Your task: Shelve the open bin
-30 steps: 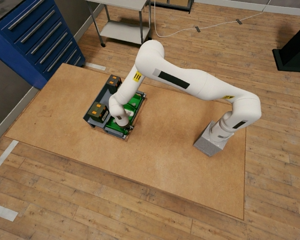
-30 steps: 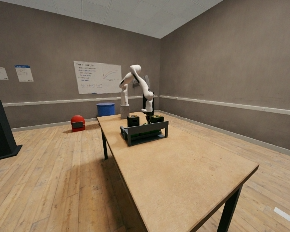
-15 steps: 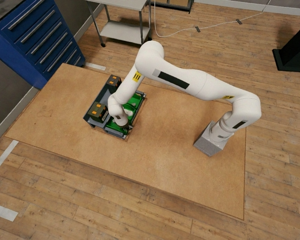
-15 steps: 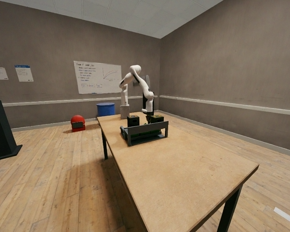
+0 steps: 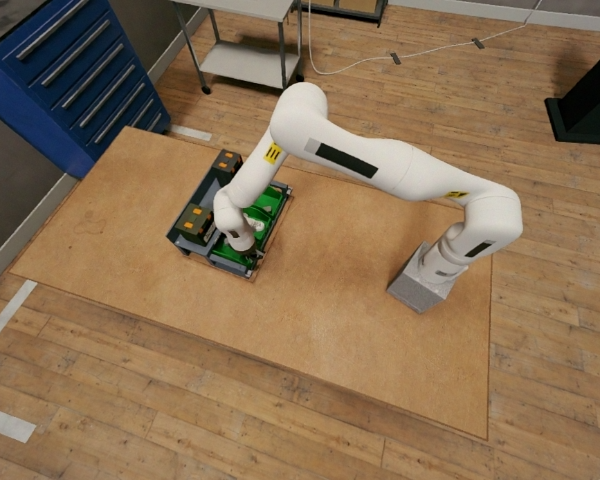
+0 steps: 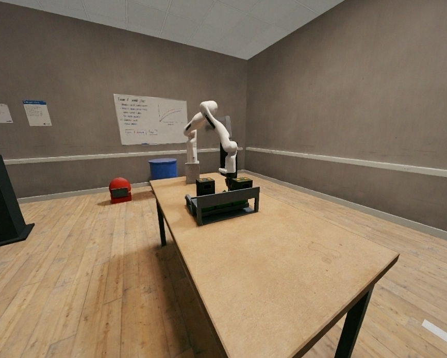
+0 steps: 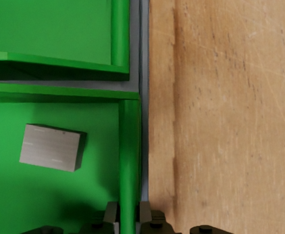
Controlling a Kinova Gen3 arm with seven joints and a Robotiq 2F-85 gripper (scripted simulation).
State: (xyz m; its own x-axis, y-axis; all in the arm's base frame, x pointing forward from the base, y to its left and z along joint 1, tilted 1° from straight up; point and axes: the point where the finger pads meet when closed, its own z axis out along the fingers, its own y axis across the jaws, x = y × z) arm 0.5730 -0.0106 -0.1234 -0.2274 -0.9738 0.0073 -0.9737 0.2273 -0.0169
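My hand is 10 cm short of the grey part, 6 cm to the left of it and 3 cm above it. The rest, counted from my hand: grey shelf (15 cm to the right, 8 cm ahead).
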